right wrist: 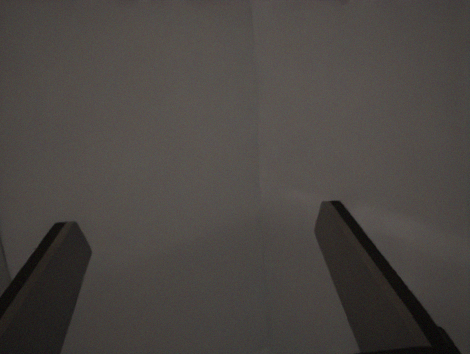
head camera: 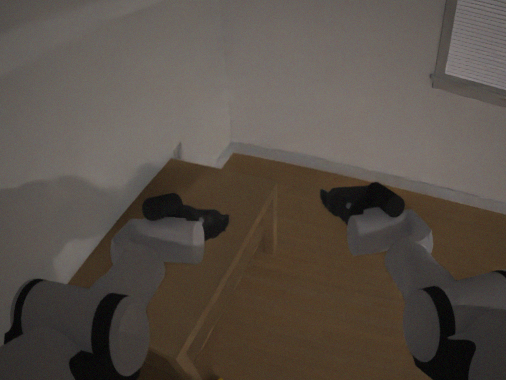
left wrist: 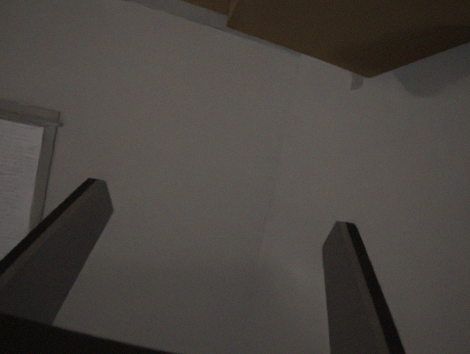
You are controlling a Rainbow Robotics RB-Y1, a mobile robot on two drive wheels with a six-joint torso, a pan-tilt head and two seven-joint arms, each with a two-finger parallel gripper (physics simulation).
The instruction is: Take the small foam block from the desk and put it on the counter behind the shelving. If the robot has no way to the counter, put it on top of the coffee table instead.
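Places are measured from the robot's base along level axes (x left, y back, z up), in metres.
Pixels of known places: left gripper, fingertip midpoint: [left wrist: 217, 215]; right gripper, fingertip midpoint: [right wrist: 206, 225] [head camera: 344, 191].
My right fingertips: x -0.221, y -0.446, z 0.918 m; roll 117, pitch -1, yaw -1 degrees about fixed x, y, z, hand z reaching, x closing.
Behind a point stands the place of what it marks.
My left gripper [head camera: 220, 223] [left wrist: 217, 215] @[x 0.100, y -0.425, z 0.893 m] is open and empty, above a wooden table [head camera: 200, 187] @[x 0.194, y -1.060, z 0.450 m] [left wrist: 360, 35] @[x 0.251, y -1.034, z 0.450 m] with a straight raised right edge and a leg at its far corner. I cannot tell whether this table is the desk or the coffee table. My right gripper [head camera: 332, 201] [right wrist: 206, 225] @[x -0.221, y -0.446, z 0.918 m] is open and empty, above the brown wooden floor [head camera: 320, 300] @[x -0.310, y -0.699, z 0.000 m] to the right of the table. The walls fill much of both wrist views behind the fingers. The foam block, the shelving and the counter do not show in these views.
The table stands along the pale left wall [head camera: 100, 100] @[x 0.524, y -1.013, z 0.959 m], near the room's corner. A far wall [head camera: 325, 80] @[x -0.503, y -1.691, z 0.650 m] with a baseboard [head camera: 310, 161] @[x -0.435, y -1.708, z 0.054 m] runs behind the floor. A window with blinds [head camera: 480, 45] @[x -1.276, y -1.315, z 1.067 m] [left wrist: 17, 185] @[x -1.199, y -1.352, z 1.177 m] is in that wall. The light is dim.
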